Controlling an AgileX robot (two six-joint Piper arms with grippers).
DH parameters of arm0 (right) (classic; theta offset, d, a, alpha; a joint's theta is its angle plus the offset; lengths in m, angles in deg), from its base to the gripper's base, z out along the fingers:
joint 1: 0 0.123 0 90
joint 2: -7.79 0 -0.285 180
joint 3: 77.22 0 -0.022 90
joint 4: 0 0.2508 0 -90
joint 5: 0 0 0.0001 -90
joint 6: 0 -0.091 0 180
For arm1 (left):
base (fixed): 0 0 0 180
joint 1: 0 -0.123 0 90
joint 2: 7.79 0 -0.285 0
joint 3: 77.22 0 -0.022 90
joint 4: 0 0.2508 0 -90
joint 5: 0 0 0.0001 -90
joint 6: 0 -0.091 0 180
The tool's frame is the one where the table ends.
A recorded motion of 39 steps. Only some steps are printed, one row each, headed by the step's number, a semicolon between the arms.
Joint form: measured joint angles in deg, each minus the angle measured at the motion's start. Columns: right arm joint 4, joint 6, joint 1, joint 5, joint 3, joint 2; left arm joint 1, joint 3, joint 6, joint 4, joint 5, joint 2.
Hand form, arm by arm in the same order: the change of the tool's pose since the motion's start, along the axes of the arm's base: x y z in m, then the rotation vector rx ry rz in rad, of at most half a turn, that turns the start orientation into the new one. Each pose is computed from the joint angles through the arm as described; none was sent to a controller.
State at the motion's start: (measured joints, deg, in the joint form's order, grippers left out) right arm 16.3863 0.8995 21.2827 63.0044 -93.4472 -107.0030; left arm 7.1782 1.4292 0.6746 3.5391 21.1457 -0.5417
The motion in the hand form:
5: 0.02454 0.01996 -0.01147 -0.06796 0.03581 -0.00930; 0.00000 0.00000 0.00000 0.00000 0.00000 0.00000
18: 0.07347 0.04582 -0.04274 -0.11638 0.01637 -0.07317; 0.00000 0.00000 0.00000 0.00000 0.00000 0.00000
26: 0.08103 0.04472 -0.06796 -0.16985 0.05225 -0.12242; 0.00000 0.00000 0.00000 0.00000 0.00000 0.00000
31: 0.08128 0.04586 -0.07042 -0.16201 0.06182 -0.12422; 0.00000 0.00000 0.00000 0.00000 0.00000 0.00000
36: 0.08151 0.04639 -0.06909 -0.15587 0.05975 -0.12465; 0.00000 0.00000 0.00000 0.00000 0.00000 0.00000
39: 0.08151 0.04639 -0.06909 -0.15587 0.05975 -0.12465; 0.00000 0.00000 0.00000 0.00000 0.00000 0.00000
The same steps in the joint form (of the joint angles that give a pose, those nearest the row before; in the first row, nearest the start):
5: -4.40 -4.60 2.00 4.81 -10.26 -7.95; 0.00 0.00 0.00 0.00 0.00 0.00
18: -9.25 -10.63 3.33 7.39 -28.03 -22.28; 0.00 0.00 0.00 0.00 0.00 0.00
26: -12.03 -13.89 3.33 7.49 -28.56 -25.47; 0.00 0.00 0.00 0.00 0.00 0.00
31: -11.41 -13.99 3.33 7.49 -28.65 -25.82; 0.00 0.00 0.00 0.00 0.00 0.00
36: -11.16 -13.99 3.33 7.49 -28.92 -25.82; 0.00 0.00 0.00 0.00 0.00 0.00
39: -11.16 -13.99 3.33 7.49 -28.92 -25.82; 0.00 0.00 0.00 0.00 0.00 0.00

